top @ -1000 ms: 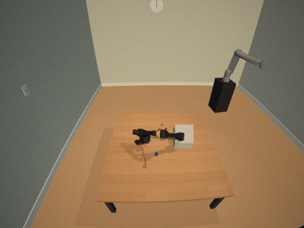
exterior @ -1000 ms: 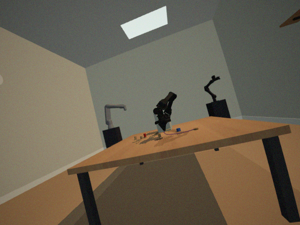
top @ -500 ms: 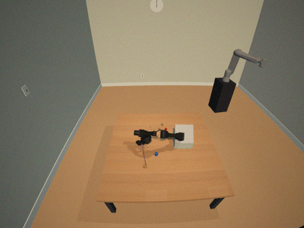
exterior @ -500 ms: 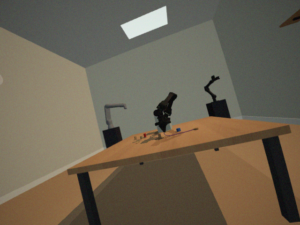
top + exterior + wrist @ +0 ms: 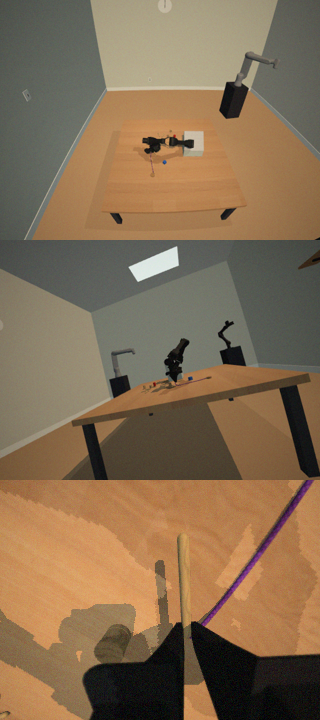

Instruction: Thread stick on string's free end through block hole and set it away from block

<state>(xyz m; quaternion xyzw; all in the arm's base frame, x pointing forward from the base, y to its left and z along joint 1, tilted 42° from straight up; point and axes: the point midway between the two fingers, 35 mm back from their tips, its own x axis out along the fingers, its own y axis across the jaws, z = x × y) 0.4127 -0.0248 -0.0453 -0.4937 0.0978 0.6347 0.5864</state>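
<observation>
The blue block lies 110 mm behind my gripper tip, 140 mm to the left of it and 10 mm below it. Also, from my gripper tip: wooden cylinder: 50 mm behind, 50 mm to the right, 10 mm below; then thin wooden stick: 10 mm behind, 10 mm to the left; then round wooden button: 40 mm ahead, 280 mm to the left, 20 mm below.
</observation>
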